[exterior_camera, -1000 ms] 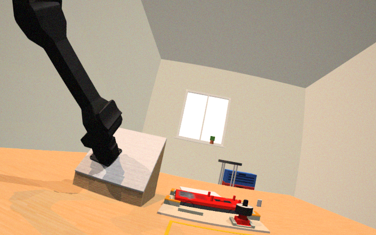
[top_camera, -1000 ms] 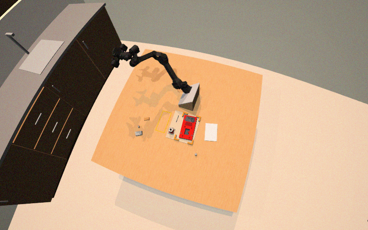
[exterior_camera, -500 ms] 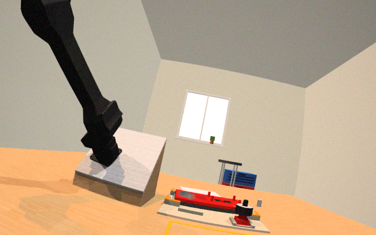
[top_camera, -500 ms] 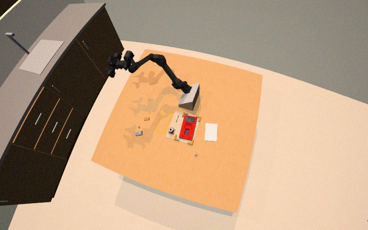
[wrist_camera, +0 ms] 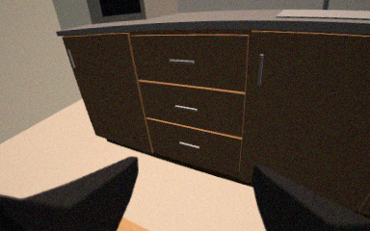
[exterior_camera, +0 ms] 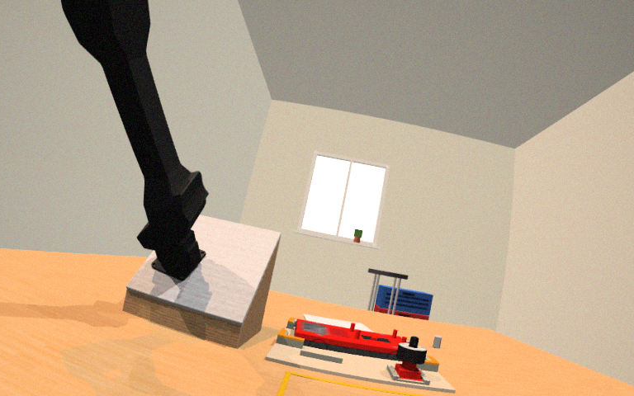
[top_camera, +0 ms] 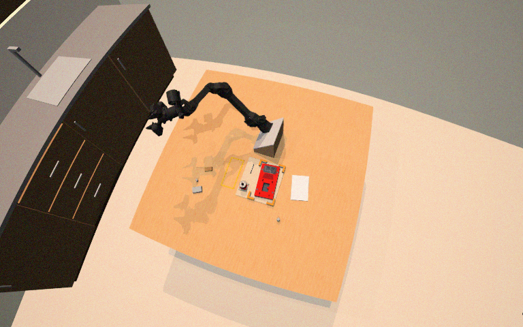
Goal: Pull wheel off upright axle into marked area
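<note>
My gripper tip is now 500 mm to the right of the black wheel, 380 mm above it and 10 mm past it. Also, from my gripper tip: tan piece: 410 mm below, 250 mm to the left, 20 mm behind; then white sheet: 800 mm to the left, 410 mm below, 140 mm behind.
</note>
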